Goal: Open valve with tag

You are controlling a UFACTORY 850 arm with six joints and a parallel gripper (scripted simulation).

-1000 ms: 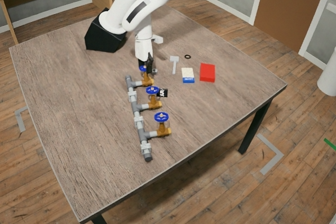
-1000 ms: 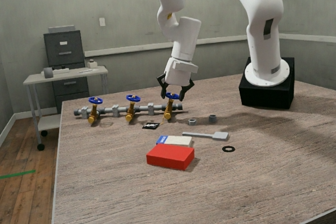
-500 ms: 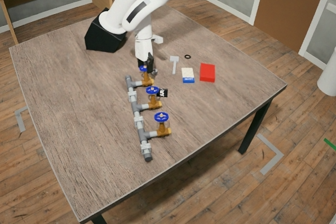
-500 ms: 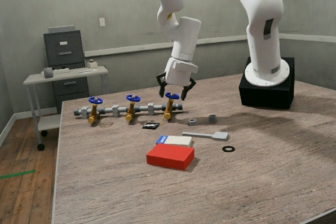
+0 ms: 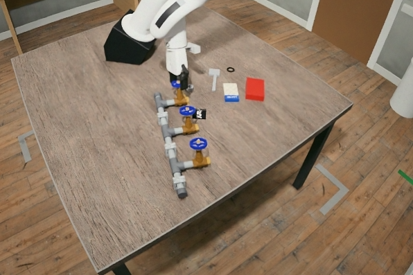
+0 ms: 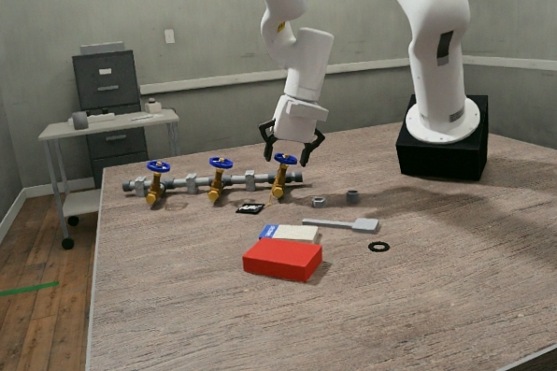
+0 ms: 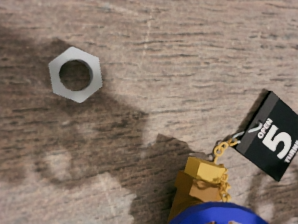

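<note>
Now: the grey hex nut 50 mm behind my hand, 90 mm to the left of it and 90 mm below it. Round my hand: grey cap 130 mm behind, 90 mm to the left, 100 mm below; then grey t-shaped tool 50 mm behind, 230 mm to the left, 100 mm below; then black tag 100 mm ahead, 40 mm to the left, 100 mm below.
</note>
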